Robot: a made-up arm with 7 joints. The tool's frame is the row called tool.
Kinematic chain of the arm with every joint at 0, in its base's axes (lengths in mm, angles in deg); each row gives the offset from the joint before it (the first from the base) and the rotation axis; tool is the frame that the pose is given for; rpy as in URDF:
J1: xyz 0 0 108.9 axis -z
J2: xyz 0 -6.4 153.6 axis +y
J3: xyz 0 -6.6 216.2 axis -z
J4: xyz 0 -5.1 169.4 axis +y
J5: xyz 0 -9.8 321.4 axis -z
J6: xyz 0 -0.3 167.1 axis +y
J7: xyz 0 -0.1 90.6 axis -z
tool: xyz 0 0 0 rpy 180 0 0
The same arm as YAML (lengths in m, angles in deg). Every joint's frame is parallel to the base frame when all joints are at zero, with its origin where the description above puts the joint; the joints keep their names.
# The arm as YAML. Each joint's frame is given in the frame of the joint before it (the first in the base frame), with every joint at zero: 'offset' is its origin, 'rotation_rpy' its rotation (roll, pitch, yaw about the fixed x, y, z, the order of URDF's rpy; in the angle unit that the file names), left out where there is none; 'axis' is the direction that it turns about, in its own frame. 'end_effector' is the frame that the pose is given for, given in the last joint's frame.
length_unit: m
angle_unit: deg
chain:
  - id: J1
    offset: [0.0, 0.0, 0.1089]
    axis: [0.0, 0.0, -1.0]
  - id: J2
    offset: [0.0, -0.0064, 0.1536]
    axis: [0.0, 1.0, 0.0]
  - id: J3
    offset: [0.0, -0.0066, 0.2162]
    axis: [0.0, 0.0, -1.0]
  - id: J4
    offset: [0.0, -0.0051, 0.1694]
    axis: [0.0, 1.0, 0.0]
  - id: J5
    offset: [0.0, -0.0098, 0.3214]
    axis: [0.0, 0.0, -1.0]
  - id: J6
    offset: [0.0, -0.0003, 0.1671]
    axis: [0.0, 1.0, 0.0]
  - id: J7
    offset: [0.0, -0.0001, 0.0906]
    axis: [0.0, 0.0, -1.0]
end_effector:
  offset: [0.0, 0.0, 0.0]
  rotation_rpy: [180.0, 0.0, 0.0]

